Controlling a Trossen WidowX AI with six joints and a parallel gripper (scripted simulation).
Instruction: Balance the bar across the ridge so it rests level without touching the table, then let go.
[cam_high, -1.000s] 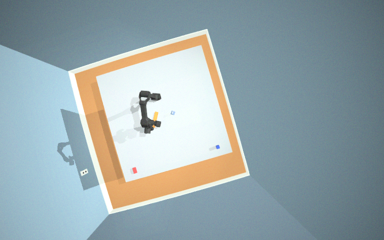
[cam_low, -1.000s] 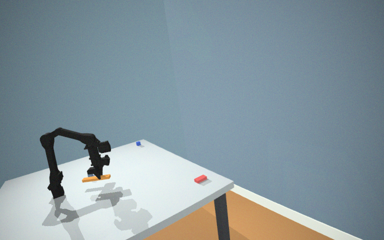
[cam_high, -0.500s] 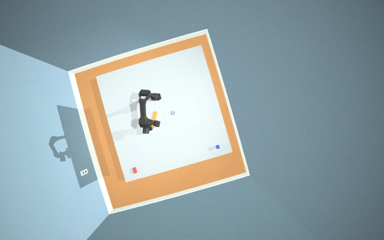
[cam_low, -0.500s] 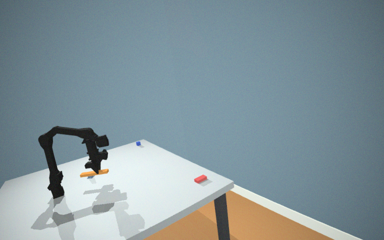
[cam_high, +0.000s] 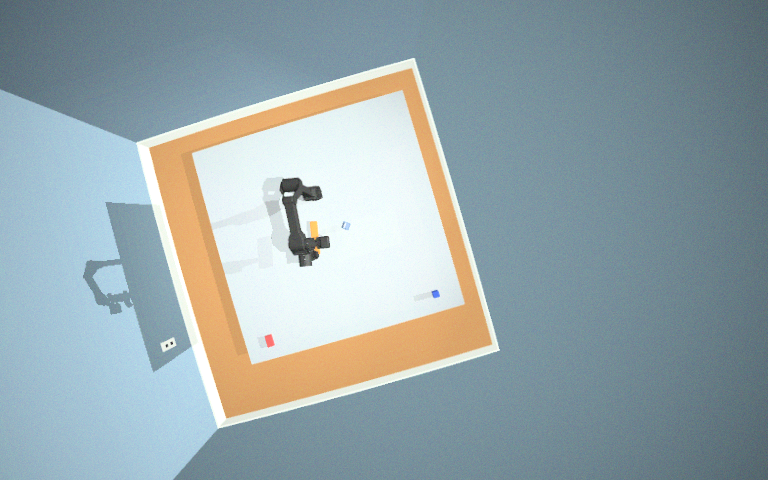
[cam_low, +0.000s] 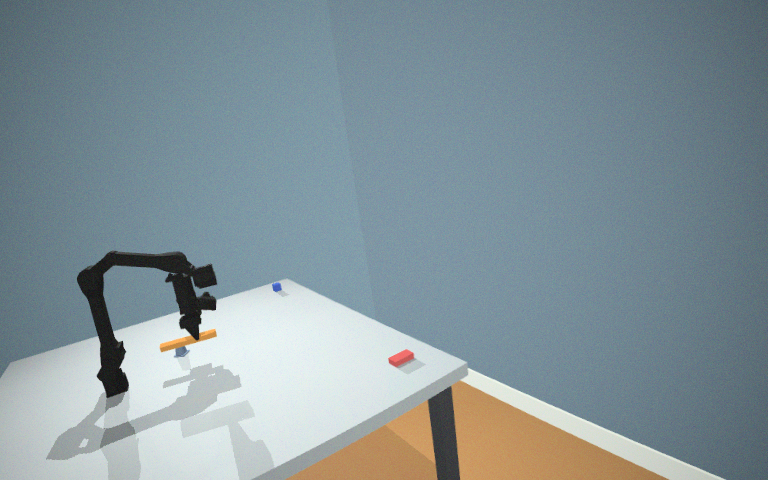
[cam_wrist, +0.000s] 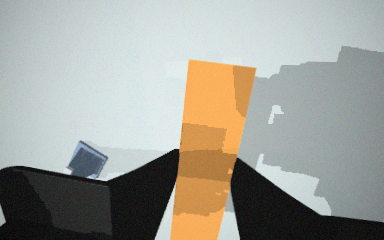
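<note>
The orange bar lies 30 mm behind my gripper tip and 10 mm to the left of it. The rest, counted from my gripper tip: small blue cube: 550 mm to the left, 460 mm ahead, 80 mm below; red block: 460 mm ahead, 450 mm to the right, 90 mm below.
</note>
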